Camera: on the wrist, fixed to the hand. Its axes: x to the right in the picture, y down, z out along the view.
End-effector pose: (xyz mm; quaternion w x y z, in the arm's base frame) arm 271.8 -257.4 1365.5 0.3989 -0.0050 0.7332 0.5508
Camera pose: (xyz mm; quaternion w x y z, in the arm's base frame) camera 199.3 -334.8 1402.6 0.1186 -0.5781 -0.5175 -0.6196
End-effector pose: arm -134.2 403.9 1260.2 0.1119 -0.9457 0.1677 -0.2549
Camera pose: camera -203.2 363.3 1339.0 0.3256 -0.5105 0.7926 -0.0718
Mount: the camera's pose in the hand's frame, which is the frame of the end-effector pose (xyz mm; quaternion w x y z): -5.9 31.8 -107.6 0.6705 0.0608 -0.0281 0.7389
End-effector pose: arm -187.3 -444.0 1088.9 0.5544 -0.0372 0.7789 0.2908
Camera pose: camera -287.7 -472.4 1130.5 0.1810 0.5925 0.5518 0.5583
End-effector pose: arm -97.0 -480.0 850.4 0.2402 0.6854 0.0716 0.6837
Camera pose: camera -209.2 -485.4 853.3 0.3838 -0.5463 0.4236 -0.6123
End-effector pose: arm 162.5 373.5 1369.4 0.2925 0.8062 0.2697 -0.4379
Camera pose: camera 240.7 426.9 1429.9 0.4782 0.7453 -0.4497 -0.1165
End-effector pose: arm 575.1 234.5 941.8 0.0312 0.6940 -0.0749 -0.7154
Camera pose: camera 680.8 197.1 949.7 0.5052 0.3918 -0.6074 -0.4716
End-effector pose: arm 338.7 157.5 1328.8 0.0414 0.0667 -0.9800 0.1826
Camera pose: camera 346.0 226.7 1417.0 0.1388 0.6718 0.6965 -0.2107
